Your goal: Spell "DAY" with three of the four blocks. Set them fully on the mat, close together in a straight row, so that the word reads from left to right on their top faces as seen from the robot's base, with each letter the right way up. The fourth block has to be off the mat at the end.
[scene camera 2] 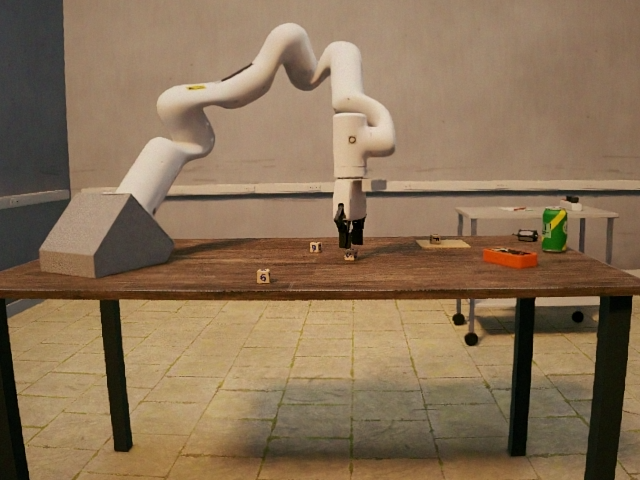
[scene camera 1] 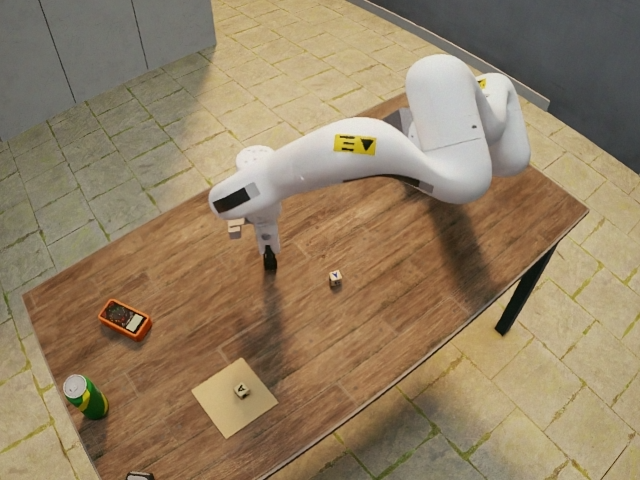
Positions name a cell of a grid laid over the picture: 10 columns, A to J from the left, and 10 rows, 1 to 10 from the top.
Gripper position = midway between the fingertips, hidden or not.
My gripper shows in scene camera 2 (F6) and in scene camera 1 (E6).
